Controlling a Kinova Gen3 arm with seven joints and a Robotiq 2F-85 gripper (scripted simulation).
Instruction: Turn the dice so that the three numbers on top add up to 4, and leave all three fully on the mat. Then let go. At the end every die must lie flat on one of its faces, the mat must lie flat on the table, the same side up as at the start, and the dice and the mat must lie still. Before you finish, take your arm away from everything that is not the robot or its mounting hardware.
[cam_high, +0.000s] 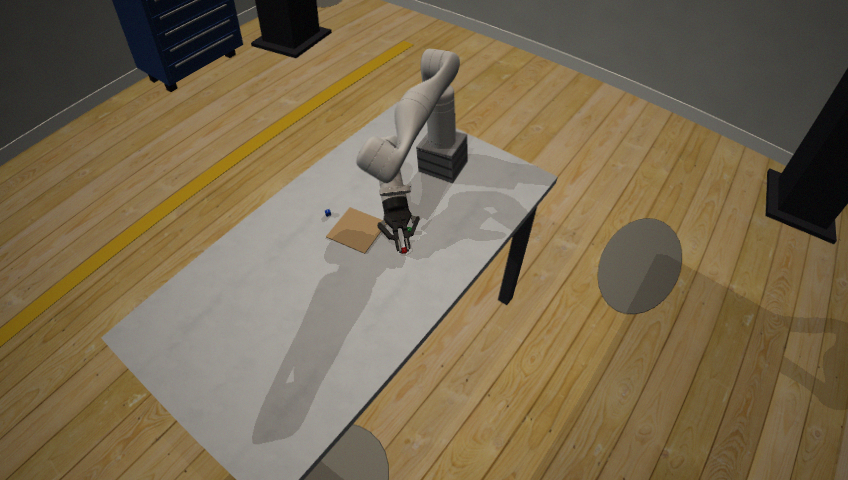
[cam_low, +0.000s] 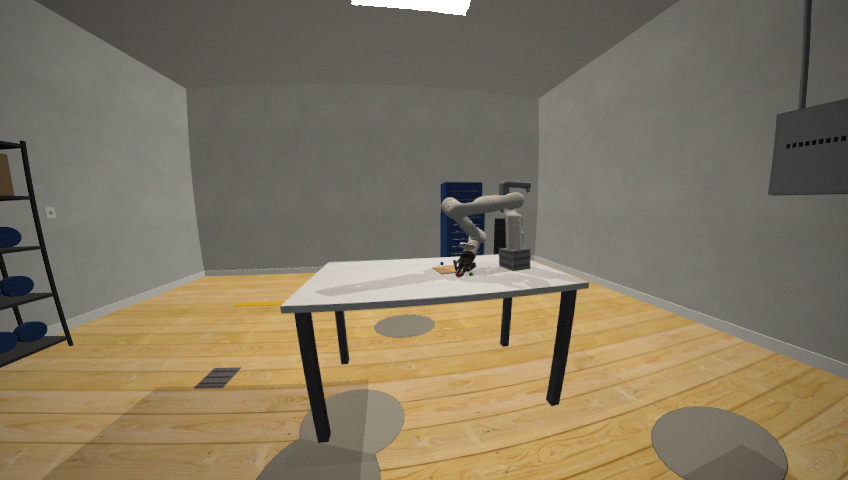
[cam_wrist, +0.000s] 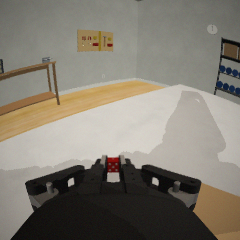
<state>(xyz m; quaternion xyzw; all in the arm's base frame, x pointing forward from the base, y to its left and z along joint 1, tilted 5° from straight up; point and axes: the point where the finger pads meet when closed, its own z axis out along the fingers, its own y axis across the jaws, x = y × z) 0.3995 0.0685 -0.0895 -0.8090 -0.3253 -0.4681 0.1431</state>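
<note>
My hand is 8 cm past the green die, 2 cm to the left of it and 2 cm above it. Round my hand: blue die 28 cm to the right, 2 cm below, 1 cm behind; tan mat 17 cm to the right, 3 cm below; red die 1 cm to the left, 1 cm below, 1 cm ahead.
</note>
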